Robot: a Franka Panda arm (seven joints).
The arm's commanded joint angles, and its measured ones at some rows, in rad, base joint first. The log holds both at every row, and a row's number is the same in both.
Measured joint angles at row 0:
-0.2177 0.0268 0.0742 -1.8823 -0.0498 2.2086 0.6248
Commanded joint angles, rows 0 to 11:
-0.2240 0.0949 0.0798 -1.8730 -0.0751 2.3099 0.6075
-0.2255 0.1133 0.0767 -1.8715 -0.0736 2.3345 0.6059
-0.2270 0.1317 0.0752 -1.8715 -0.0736 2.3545 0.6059
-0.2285 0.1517 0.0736 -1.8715 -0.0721 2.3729 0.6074
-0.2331 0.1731 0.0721 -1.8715 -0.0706 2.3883 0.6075
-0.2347 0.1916 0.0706 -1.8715 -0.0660 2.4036 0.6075
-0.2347 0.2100 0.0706 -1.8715 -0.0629 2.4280 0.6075
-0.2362 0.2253 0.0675 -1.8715 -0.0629 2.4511 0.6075
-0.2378 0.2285 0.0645 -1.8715 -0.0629 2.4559 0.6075
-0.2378 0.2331 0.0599 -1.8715 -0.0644 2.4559 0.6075
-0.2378 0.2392 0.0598 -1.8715 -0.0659 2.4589 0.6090
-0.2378 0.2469 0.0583 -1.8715 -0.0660 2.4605 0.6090
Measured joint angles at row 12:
-0.2325 0.2320 0.0595 -1.8823 -0.0579 2.4469 0.6221
